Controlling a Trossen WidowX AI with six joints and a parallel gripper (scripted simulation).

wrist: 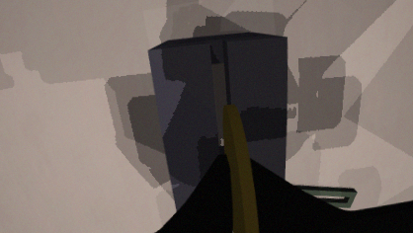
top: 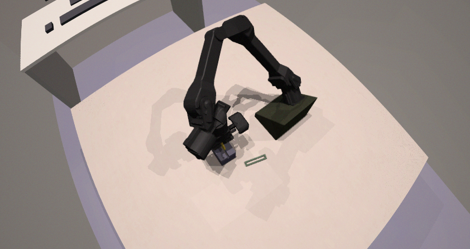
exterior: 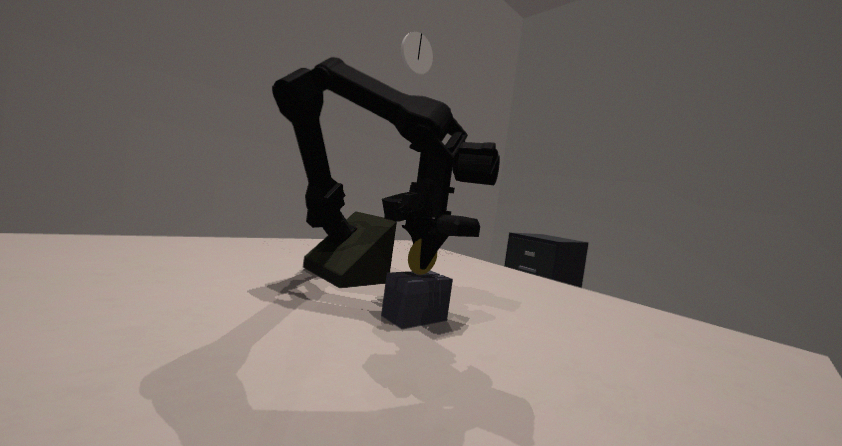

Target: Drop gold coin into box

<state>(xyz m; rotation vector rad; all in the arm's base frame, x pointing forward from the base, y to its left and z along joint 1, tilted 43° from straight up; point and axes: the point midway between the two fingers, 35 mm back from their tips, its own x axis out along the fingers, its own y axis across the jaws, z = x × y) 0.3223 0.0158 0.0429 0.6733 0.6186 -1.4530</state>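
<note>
My gripper tip is now 20 mm below the gold coin.
</note>
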